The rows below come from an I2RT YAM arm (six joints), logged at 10 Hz.
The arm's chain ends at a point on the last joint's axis. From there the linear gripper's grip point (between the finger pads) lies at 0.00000 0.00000 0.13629 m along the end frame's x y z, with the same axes.
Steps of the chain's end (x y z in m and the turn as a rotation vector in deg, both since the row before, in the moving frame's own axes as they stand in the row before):
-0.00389 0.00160 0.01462 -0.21 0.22 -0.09
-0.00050 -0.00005 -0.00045 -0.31 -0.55 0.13
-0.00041 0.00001 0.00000 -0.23 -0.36 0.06
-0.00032 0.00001 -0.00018 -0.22 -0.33 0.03
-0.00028 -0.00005 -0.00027 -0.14 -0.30 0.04
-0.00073 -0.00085 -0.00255 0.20 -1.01 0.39
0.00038 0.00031 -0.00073 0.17 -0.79 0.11
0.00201 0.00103 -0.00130 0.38 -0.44 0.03
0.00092 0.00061 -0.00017 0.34 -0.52 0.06
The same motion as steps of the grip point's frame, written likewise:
-0.00337 0.00210 0.01462 -0.21 0.22 -0.09
-0.00181 0.00069 -0.00046 -0.31 -0.55 0.13
-0.00127 0.00056 0.00000 -0.23 -0.36 0.06
-0.00111 0.00053 -0.00018 -0.22 -0.33 0.03
-0.00099 0.00028 -0.00027 -0.14 -0.30 0.04
-0.00313 -0.00133 -0.00257 0.20 -1.01 0.39
-0.00150 -0.00010 -0.00074 0.17 -0.79 0.11
0.00096 0.00013 -0.00131 0.38 -0.44 0.03
-0.00032 -0.00020 -0.00018 0.34 -0.52 0.06

